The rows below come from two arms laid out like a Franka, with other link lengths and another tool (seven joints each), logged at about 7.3 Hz.
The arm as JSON. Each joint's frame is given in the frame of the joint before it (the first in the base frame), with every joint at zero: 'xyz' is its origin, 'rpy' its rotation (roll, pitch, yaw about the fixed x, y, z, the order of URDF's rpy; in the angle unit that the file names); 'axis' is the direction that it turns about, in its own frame. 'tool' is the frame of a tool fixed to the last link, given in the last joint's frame.
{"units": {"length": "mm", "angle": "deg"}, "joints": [
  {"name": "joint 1", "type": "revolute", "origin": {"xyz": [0.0, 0.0, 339.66], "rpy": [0.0, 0.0, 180.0]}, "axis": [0.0, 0.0, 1.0]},
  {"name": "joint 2", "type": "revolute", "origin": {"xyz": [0.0, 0.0, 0.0], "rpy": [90.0, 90.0, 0.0]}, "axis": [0.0, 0.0, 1.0]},
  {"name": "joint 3", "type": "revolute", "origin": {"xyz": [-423.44, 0.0, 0.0], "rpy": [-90.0, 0.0, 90.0]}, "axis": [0.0, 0.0, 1.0]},
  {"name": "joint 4", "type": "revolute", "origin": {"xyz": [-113.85, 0.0, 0.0], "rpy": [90.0, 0.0, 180.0]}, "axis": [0.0, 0.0, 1.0]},
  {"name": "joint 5", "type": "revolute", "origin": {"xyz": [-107.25, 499.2, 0.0], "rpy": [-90.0, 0.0, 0.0]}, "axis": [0.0, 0.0, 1.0]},
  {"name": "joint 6", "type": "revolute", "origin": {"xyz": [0.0, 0.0, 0.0], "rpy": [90.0, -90.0, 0.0]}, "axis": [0.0, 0.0, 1.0]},
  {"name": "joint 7", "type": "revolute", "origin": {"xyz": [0.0, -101.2, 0.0], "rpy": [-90.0, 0.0, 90.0]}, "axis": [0.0, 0.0, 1.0]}
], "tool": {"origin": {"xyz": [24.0, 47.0, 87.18], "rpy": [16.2, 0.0, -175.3]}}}
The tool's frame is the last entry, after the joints.
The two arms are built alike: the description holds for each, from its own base.
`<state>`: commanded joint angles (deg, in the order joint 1, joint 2, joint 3, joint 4, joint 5, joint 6, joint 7); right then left.
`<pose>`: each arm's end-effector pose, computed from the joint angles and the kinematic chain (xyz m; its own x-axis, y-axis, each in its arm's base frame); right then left.
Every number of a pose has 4 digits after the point.
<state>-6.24 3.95 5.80 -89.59 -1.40 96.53 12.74 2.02 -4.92 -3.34 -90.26 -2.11 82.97 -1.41</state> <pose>0.7403 0.0406 0.7474 0.9508 -0.3049 0.0553 -0.2787 -0.9194 -0.2777 0.6393 0.0258 0.8270 0.9956 -0.0844 -0.0395 -0.0916 -0.9650 -0.2459</pose>
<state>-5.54 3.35 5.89 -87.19 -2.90 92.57 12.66 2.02 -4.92 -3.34 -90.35 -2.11 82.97 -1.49</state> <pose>0.7293 0.0486 0.7723 0.9557 -0.2905 0.0474 -0.2704 -0.9303 -0.2479 0.6393 0.0258 0.8261 0.9957 -0.0830 -0.0412 -0.0906 -0.9651 -0.2459</pose>
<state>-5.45 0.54 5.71 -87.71 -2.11 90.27 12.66 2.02 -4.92 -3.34 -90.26 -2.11 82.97 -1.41</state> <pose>0.7044 0.0507 0.7987 0.9549 -0.2937 0.0444 -0.2733 -0.9273 -0.2559 0.6393 0.0258 0.8270 0.9956 -0.0844 -0.0395 -0.0916 -0.9650 -0.2459</pose>
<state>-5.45 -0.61 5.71 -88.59 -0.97 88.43 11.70 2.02 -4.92 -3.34 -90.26 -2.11 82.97 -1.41</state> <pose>0.6922 0.0530 0.8016 0.9604 -0.2784 0.0126 -0.2653 -0.9272 -0.2645 0.6393 0.0258 0.8270 0.9956 -0.0844 -0.0395 -0.0916 -0.9650 -0.2459</pose>
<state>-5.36 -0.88 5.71 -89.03 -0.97 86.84 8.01 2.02 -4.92 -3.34 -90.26 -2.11 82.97 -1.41</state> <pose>0.6845 0.0532 0.7981 0.9764 -0.2150 -0.0183 -0.2124 -0.9429 -0.2567 0.6393 0.0258 0.8270 0.9956 -0.0844 -0.0395 -0.0916 -0.9650 -0.2459</pose>
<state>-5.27 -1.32 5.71 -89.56 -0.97 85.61 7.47 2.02 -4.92 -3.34 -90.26 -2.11 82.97 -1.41</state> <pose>0.6788 0.0544 0.7962 0.9780 -0.2047 -0.0409 -0.2083 -0.9452 -0.2513 0.6393 0.0258 0.8270 0.9956 -0.0844 -0.0395 -0.0916 -0.9650 -0.2459</pose>
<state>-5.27 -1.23 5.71 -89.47 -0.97 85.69 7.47 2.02 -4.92 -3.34 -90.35 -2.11 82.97 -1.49</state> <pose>0.6796 0.0543 0.7962 0.9780 -0.2046 -0.0396 -0.2079 -0.9452 -0.2517 0.6393 0.0258 0.8261 0.9957 -0.0830 -0.0412 -0.0906 -0.9651 -0.2459</pose>
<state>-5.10 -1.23 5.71 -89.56 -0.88 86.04 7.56 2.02 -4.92 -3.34 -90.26 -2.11 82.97 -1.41</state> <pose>0.6801 0.0565 0.7958 0.9785 -0.2031 -0.0354 -0.2053 -0.9451 -0.2541 0.6393 0.0258 0.8270 0.9956 -0.0844 -0.0395 -0.0916 -0.9650 -0.2459</pose>
